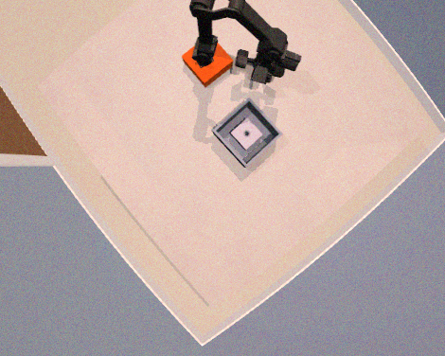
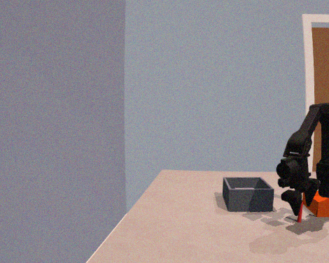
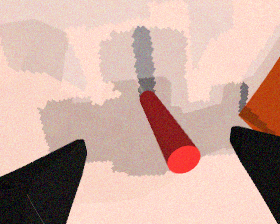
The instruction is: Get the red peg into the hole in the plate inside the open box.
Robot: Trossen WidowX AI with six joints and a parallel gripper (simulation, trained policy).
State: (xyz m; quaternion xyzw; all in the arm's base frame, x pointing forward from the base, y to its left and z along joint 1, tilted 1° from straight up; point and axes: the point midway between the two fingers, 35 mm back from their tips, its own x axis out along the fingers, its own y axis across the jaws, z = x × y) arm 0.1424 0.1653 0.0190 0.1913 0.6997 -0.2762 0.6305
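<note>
My gripper tip is 1 cm to the left of the red peg, 1 cm short of it and 1 cm above it. The rest, counted from my gripper tip: plate: 22 cm ahead, 16 cm to the right; then grey box: 22 cm ahead, 16 cm to the right, 2 cm below.
</note>
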